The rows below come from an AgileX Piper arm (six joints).
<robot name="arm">
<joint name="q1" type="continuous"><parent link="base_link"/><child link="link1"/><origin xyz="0 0 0.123" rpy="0 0 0"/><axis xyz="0 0 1"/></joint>
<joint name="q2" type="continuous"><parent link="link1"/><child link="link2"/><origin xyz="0 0 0" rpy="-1.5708 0 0"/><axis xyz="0 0 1"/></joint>
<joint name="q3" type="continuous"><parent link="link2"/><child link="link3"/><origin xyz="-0.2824 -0.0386 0" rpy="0 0 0"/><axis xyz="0 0 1"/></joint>
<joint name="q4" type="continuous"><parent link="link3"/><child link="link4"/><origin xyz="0.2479 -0.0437 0" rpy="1.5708 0 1.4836"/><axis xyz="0 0 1"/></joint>
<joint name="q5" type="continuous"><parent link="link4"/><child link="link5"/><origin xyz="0 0 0" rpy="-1.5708 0 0"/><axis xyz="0 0 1"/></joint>
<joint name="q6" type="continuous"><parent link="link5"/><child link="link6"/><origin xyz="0 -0.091 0" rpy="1.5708 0 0"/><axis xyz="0 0 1"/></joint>
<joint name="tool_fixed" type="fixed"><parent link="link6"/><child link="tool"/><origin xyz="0 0 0" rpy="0 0 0"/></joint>
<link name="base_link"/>
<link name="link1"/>
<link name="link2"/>
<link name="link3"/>
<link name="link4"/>
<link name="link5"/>
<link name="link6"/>
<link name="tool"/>
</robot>
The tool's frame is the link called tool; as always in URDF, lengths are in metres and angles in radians. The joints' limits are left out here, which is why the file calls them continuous.
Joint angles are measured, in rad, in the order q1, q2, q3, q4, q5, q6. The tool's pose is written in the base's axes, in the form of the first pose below.
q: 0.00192, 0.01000, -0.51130, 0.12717, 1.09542, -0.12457
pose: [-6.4 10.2 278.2 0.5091 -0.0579 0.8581 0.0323]
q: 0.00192, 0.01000, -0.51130, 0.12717, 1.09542, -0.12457
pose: [-6.4 10.2 278.2 0.5091 -0.0579 0.8581 0.0323]
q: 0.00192, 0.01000, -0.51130, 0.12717, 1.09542, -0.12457
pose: [-6.4 10.2 278.2 0.5091 -0.0579 0.8581 0.0323]
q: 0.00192, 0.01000, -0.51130, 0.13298, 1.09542, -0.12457
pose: [-6.5 10.7 278.3 0.5092 -0.0581 0.8580 0.0352]
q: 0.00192, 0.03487, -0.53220, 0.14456, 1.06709, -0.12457
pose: [-3.7 11.5 286.6 0.5198 -0.0568 0.8515 0.0404]
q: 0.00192, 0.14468, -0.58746, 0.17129, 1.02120, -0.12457
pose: [11.0 13.2 305.7 0.5163 -0.0532 0.8530 0.0540]
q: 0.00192, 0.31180, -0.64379, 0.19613, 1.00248, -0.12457
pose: [38.5 15.0 319.7 0.4768 -0.0481 0.8750 0.0685]
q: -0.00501, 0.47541, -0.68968, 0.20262, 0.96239, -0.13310
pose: [71.0 14.7 327.6 0.4430 -0.0418 0.8928 0.0695]
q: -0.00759, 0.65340, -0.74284, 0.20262, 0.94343, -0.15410
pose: [107.6 14.0 329.3 0.3959 -0.0445 0.9148 0.0668]
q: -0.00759, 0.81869, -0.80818, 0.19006, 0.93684, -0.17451
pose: [143.0 12.8 329.0 0.3532 -0.0518 0.9322 0.0594]
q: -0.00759, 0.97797, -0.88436, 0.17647, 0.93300, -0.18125
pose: [178.9 11.5 326.8 0.3158 -0.0543 0.9457 0.0541]
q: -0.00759, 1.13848, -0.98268, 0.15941, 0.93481, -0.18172
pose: [217.5 10.0 324.5 0.2848 -0.0558 0.9557 0.0480]
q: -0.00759, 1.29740, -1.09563, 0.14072, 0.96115, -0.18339
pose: [255.9 8.5 319.1 0.2496 -0.0601 0.9656 0.0421]
